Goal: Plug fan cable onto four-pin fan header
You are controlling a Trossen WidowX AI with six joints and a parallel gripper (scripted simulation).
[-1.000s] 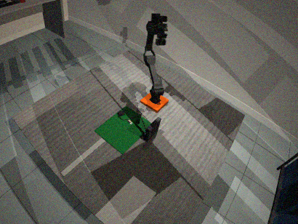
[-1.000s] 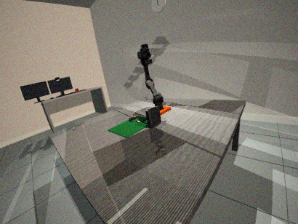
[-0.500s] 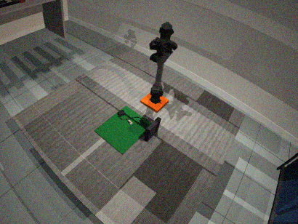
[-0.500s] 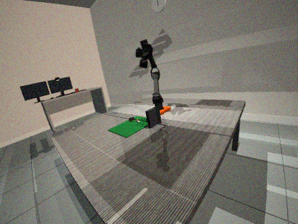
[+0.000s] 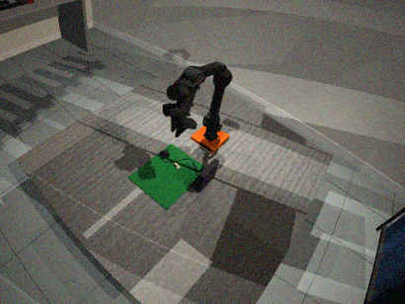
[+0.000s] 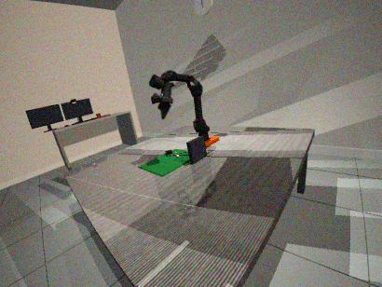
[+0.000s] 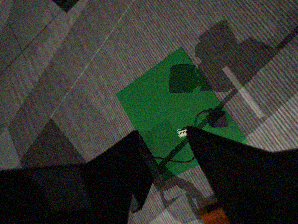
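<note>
The dark plug lies 23 cm below my gripper tip, 10 cm to the right of it and 4 cm behind it. The rest, counted from my gripper tip: pale four-pin header (25 cm below, 4 cm behind, 1 cm to the right); then green board (26 cm below, 2 cm ahead); then dark fan (19 cm below, 14 cm to the left, 8 cm behind).
</note>
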